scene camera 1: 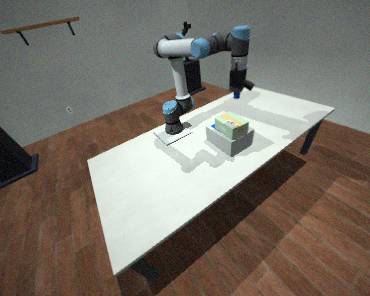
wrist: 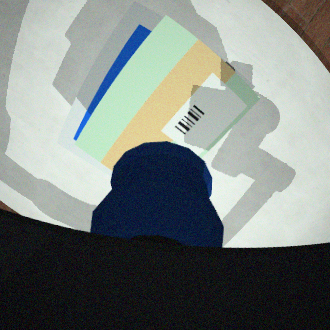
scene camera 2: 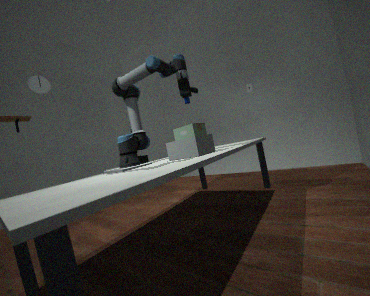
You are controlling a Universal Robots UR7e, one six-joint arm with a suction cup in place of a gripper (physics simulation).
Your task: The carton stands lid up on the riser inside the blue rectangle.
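Pixels of known places: hand at its tool point: (scene camera 1: 236,97) (wrist: 160,188) (scene camera 2: 187,102); arm's base at its link origin: (scene camera 1: 174,129) (scene camera 2: 130,165).
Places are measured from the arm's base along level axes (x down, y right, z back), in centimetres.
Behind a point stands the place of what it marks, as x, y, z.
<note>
The pale green carton (scene camera 1: 225,131) {-13.5, -10.5, -46.3} (scene camera 2: 187,134) {-12.7, -10.4, -47.0} (wrist: 135,85) {-18.3, -20.9, -46.8} rests on the grey riser (scene camera 1: 220,141) {-5.6, -8.4, -44.1} (scene camera 2: 181,151) {-3.1, -8.7, -41.1} (wrist: 108,57) {-10.4, -26.7, -46.8}. Its upward face shows a tan band and a white label with a barcode in the wrist view. A strip of the blue rectangle (scene camera 1: 213,126) {-10.5, -12.9, -33.4} (wrist: 116,70) {-10.5, -24.8, -45.6} shows along one long side of the carton; the carton hides the rest, so whether it lies fully inside cannot be told. My suction gripper (scene camera 1: 236,96) (scene camera 2: 187,101) (wrist: 160,172) is open, with no carton on its blue cup. It is raised well above the table and apart from the carton.
The riser stands on the long white table (scene camera 1: 150,200) {1.5, 47.2, -45.3} (scene camera 2: 90,192) {1.5, 55.7, -53.2}, in front of the arm's base plate (scene camera 1: 167,139) {0.1, 11.7, -7.5}. Shadows fall on the table around the riser. A wooden wall shelf (scene camera 1: 42,25) and dark stands are away from the table.
</note>
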